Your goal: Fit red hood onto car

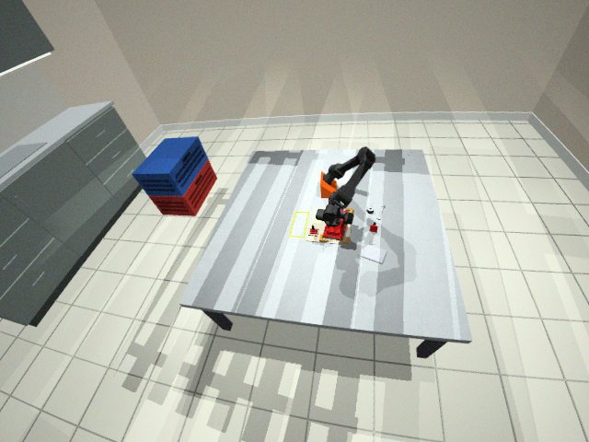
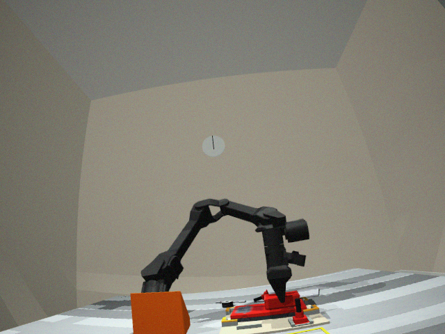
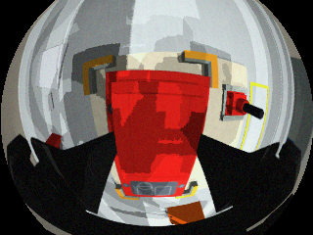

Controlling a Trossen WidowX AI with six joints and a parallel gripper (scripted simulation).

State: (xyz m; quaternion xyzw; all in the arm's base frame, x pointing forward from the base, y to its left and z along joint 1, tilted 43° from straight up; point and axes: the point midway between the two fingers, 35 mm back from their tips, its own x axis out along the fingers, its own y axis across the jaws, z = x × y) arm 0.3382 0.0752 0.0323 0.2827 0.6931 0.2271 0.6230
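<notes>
Right now my gripper tip is right at the hood.
</notes>
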